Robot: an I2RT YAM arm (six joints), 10 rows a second.
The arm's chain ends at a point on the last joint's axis. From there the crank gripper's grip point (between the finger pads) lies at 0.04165 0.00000 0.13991 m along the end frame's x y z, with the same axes.
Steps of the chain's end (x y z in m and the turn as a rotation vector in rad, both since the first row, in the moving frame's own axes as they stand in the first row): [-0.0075 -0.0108 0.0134 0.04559 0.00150 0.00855]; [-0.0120 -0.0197 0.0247 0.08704 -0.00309 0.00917]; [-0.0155 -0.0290 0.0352 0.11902 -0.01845 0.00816]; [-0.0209 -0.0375 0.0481 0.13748 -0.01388 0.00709]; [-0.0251 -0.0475 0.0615 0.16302 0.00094 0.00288]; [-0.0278 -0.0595 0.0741 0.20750 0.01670 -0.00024]
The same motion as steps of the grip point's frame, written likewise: [-0.0073 -0.0168 0.0132 0.04559 0.00150 0.00855]; [-0.0124 -0.0315 0.0243 0.08704 -0.00309 0.00917]; [-0.0180 -0.0453 0.0350 0.11902 -0.01845 0.00816]; [-0.0228 -0.0564 0.0474 0.13748 -0.01388 0.00709]; [-0.0249 -0.0701 0.0596 0.16302 0.00094 0.00288]; [-0.0255 -0.0883 0.0704 0.20750 0.01670 -0.00024]
